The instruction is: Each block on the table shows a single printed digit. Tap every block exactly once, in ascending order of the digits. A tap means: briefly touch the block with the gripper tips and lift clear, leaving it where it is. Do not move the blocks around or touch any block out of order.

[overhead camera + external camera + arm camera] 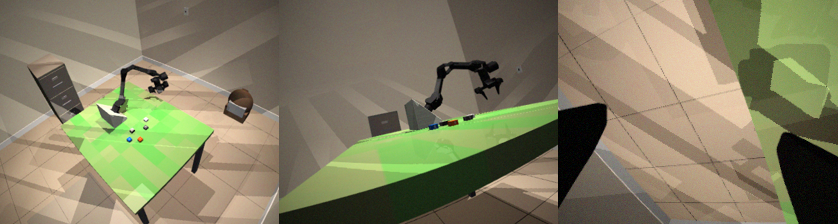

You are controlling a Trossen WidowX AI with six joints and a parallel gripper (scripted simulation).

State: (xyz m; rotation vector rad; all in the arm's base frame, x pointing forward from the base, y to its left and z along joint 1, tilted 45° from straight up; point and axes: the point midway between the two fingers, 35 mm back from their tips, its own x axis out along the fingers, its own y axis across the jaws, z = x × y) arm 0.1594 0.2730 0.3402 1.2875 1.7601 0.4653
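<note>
My gripper tip is now 460 mm to the left of the grey block, 80 mm short of it and 80 mm above it. Round my gripper tip: orange block 490 mm to the right, 200 mm ahead, 80 mm below; then white block 300 mm to the right, 90 mm ahead, 80 mm below; then black block 370 mm to the right, 150 mm ahead, 80 mm below.
</note>
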